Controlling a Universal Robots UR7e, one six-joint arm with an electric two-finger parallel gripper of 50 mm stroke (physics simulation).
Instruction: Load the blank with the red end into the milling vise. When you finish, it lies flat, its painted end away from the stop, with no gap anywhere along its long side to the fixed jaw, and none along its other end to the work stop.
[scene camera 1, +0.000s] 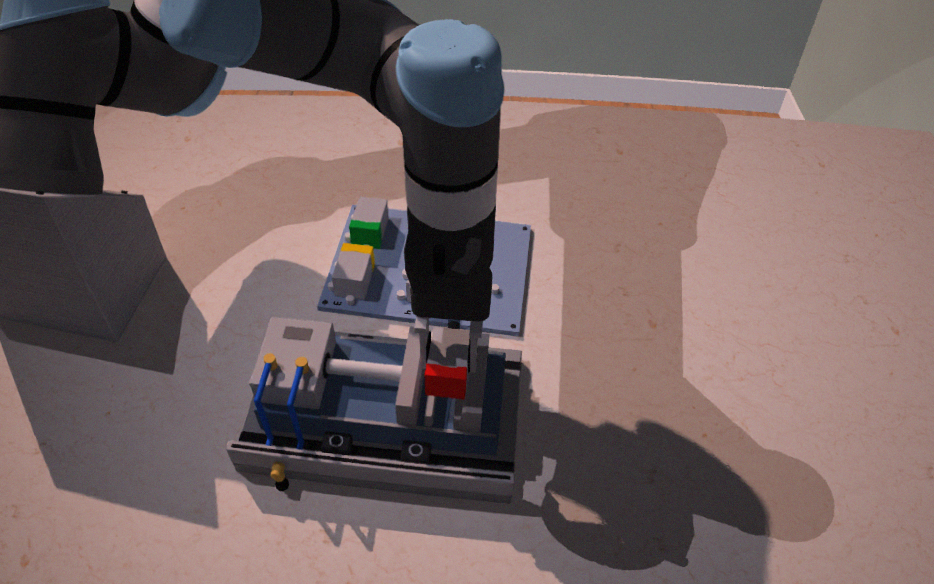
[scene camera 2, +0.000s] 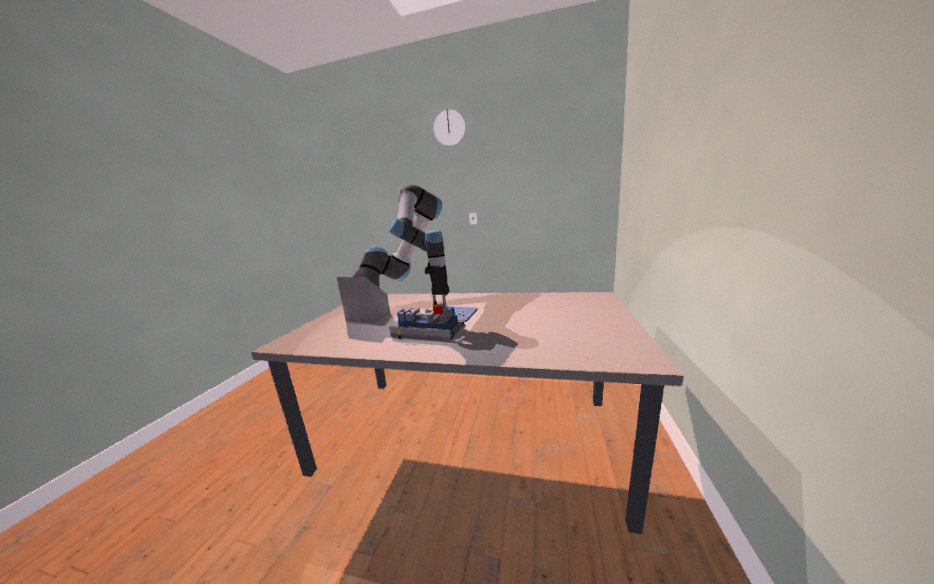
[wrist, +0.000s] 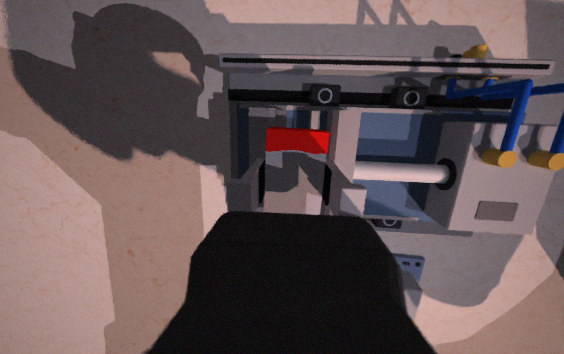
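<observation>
The blank, grey with a red end (scene camera 1: 446, 381) (scene camera 2: 438, 309) (wrist: 297, 140), is between the fingers of my gripper (scene camera 1: 449, 351) (scene camera 2: 439, 303) (wrist: 293, 172), which is shut on it. It looks level, its red end toward the vise's front rail. It hangs over the gap between the moving jaw (scene camera 1: 410, 390) (wrist: 345, 135) and the fixed jaw (scene camera 1: 471, 415) (wrist: 256, 137) of the milling vise (scene camera 1: 371, 407) (wrist: 390, 125), around jaw-top height. Bed rails show below the red end. Exact height and side gaps are hard to tell. The work stop cannot be made out; gripper and blank cover that end.
Behind the vise lies a blue board (scene camera 1: 513, 265) with pegs, a green-ended blank (scene camera 1: 366, 227) and a yellow-ended blank (scene camera 1: 353, 272). The vise's cylinder housing (scene camera 1: 296, 365) (wrist: 500, 190) has blue hoses (scene camera 1: 294, 402) (wrist: 515, 120). The robot's pedestal (scene camera 1: 68, 254) (scene camera 2: 362, 300) stands to the left.
</observation>
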